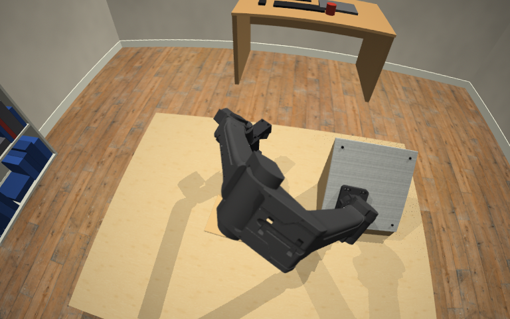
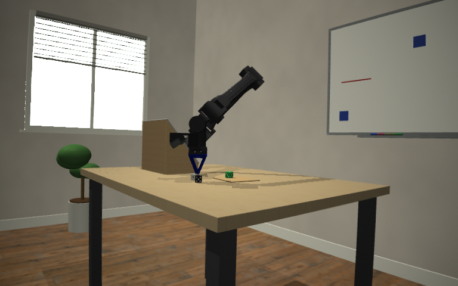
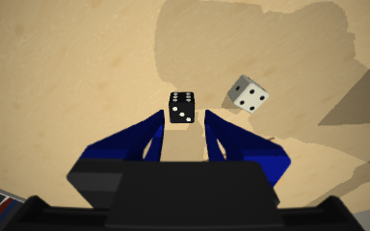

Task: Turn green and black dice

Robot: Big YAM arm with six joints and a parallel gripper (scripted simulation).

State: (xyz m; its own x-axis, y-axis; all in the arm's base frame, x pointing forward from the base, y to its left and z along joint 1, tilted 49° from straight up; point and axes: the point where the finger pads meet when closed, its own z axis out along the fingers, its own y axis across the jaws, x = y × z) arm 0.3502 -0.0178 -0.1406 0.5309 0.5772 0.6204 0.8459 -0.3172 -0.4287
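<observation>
Right now my hand is 3 cm above the black die. From my hand the other things lie so: tan mat (18 cm to the left, 4 cm below); white die (6 cm behind, 3 cm below, 2 cm to the left); green die (17 cm to the left, 3 cm below, 3 cm behind).
</observation>
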